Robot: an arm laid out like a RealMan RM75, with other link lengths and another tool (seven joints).
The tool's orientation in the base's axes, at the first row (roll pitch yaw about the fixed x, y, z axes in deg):
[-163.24 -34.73 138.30]
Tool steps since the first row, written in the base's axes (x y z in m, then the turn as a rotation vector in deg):
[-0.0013 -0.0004 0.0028 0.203 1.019 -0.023]
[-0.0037 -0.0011 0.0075 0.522 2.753 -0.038]
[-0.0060 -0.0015 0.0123 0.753 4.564 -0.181]
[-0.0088 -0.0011 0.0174 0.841 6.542 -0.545]
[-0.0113 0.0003 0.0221 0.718 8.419 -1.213]
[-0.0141 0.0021 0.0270 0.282 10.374 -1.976]
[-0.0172 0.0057 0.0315 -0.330 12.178 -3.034]
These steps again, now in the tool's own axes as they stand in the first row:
[0.0022 -0.0017 -0.0015 0.419 0.950 0.047]
[0.0059 -0.0046 -0.0038 1.163 2.547 0.123]
[0.0099 -0.0072 -0.0063 1.930 4.192 0.365]
[0.0147 -0.0096 -0.0086 2.750 5.954 0.891]
[0.0197 -0.0108 -0.0106 3.471 7.596 1.767]
[0.0252 -0.0119 -0.0125 4.373 9.164 2.917]
[0.0316 -0.0116 -0.0136 5.132 10.587 4.383]

